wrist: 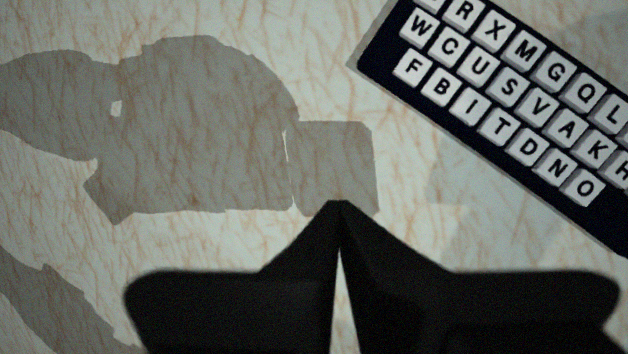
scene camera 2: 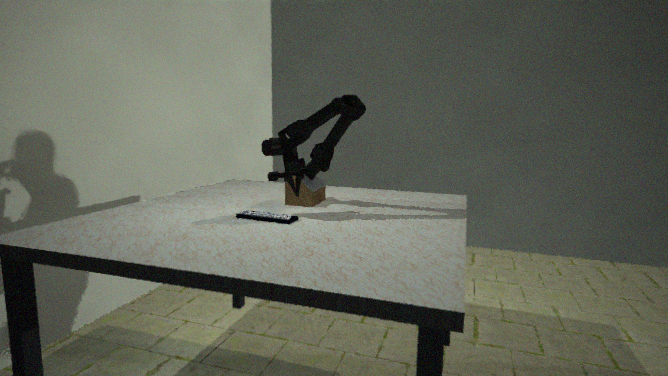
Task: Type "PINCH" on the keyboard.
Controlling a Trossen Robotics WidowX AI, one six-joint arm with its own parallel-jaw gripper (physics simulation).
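Places are measured from the arm's base along level axes (x back, y right, z up), in millimetres.
Pixels of known places: gripper, fingertip midpoint: [wrist: 337, 209] [scene camera 2: 297, 196].
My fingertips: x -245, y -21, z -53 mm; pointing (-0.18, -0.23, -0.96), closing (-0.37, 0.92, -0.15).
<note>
Behind a point stands the place of what it marks.
The dark keyboard [scene camera 2: 266, 217] {x -361, y 57, z -111 mm} [wrist: 385, 65] {x -324, y -27, z -111 mm} with white letter keys lies flat on the table. In the wrist view it runs slantwise at the upper right and is cut off by the frame. The I key [wrist: 470, 107] {x -318, y 28, z -106 mm}, the N key [wrist: 557, 168] {x -305, y 88, z -106 mm} and the C key [wrist: 449, 47] {x -344, y 3, z -106 mm} show there. The H key [wrist: 622, 167] {x -319, y 120, z -106 mm} shows in part at the right edge; the P key does not show. My gripper [scene camera 2: 298, 195] {x -245, y -21, z -53 mm} [wrist: 337, 209] {x -245, y -21, z -53 mm} is shut and empty, pointing down above the table, with its tips to the lower left of the keyboard in the wrist view.
A wooden block [scene camera 2: 305, 196] {x -97, y -14, z -81 mm} with a grey slanted top stands on the table [scene camera 2: 350, 260] {x -695, y -284, z -124 mm} by the arm's base, behind the keyboard. The arm's shadows fall across the table top. A person's shadow lies on the left wall [scene camera 2: 150, 75].
</note>
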